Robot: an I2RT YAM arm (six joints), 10 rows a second.
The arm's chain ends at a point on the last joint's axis. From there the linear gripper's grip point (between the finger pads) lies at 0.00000 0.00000 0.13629 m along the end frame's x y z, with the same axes.
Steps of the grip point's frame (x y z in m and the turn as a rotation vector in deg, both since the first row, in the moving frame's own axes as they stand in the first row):
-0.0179, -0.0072, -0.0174, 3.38, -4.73, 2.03
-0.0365, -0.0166, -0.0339, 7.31, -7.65, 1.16
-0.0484, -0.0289, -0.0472, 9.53, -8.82, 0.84
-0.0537, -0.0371, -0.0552, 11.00, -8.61, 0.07
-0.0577, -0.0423, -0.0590, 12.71, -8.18, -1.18
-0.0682, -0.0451, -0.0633, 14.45, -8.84, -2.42
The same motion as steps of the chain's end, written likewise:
-0.0068, 0.0010, -0.0167, 3.38, -4.73, 2.03
-0.0186, 0.0009, -0.0316, 7.31, -7.65, 1.16
-0.0278, -0.0063, -0.0437, 9.53, -8.82, 0.84
-0.0334, -0.0112, -0.0512, 11.00, -8.61, 0.07
-0.0382, -0.0126, -0.0543, 12.71, -8.18, -1.18
-0.0468, -0.0117, -0.0574, 14.45, -8.84, -2.42

